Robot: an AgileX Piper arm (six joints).
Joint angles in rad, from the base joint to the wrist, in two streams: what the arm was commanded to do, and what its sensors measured. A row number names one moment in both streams.
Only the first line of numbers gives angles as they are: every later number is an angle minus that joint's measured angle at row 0.
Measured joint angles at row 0:
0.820 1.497 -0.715 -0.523 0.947 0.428
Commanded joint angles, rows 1 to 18:
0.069 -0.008 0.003 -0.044 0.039 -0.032
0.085 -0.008 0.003 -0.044 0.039 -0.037
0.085 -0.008 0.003 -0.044 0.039 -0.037
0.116 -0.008 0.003 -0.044 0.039 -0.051
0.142 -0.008 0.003 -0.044 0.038 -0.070
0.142 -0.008 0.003 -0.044 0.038 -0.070
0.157 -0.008 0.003 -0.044 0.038 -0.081
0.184 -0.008 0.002 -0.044 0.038 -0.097
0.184 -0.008 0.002 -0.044 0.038 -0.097
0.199 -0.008 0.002 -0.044 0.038 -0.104
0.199 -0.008 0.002 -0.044 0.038 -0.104
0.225 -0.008 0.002 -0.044 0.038 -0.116
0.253 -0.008 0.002 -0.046 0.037 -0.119
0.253 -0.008 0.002 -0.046 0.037 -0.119
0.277 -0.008 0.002 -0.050 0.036 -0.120
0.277 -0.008 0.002 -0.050 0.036 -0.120
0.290 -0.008 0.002 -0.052 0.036 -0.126
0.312 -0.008 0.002 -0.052 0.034 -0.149
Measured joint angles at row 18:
0.283 0.000 0.000 0.001 0.010 -0.121
